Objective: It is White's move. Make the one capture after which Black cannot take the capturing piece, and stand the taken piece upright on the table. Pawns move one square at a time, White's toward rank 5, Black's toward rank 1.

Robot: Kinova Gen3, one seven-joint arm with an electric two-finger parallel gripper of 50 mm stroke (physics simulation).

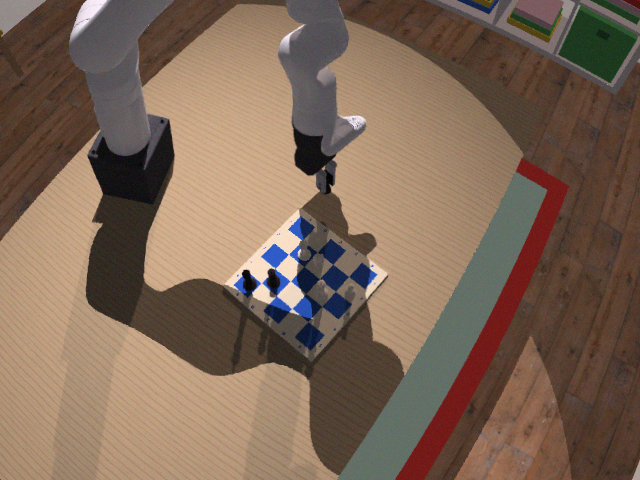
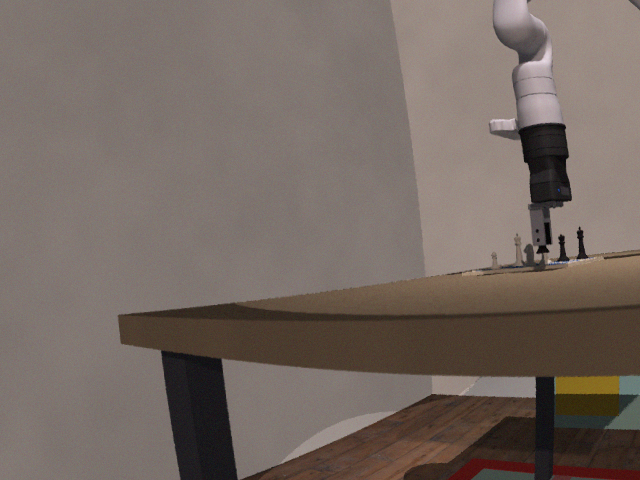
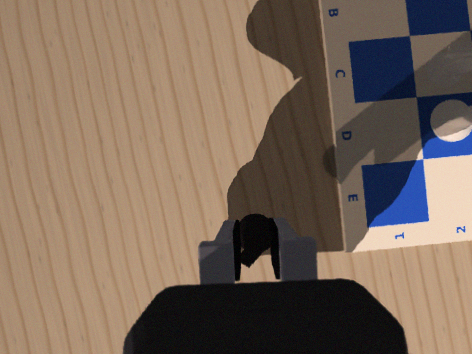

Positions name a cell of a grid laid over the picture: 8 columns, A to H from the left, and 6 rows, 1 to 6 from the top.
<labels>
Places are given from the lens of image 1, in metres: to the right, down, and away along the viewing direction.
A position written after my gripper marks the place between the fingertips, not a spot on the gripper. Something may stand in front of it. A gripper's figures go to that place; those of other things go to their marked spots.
my gripper (image 1: E3): 0.01, -0.10, 0.99
chessboard (image 1: D4): -0.05, 0.13, 0.92
</labels>
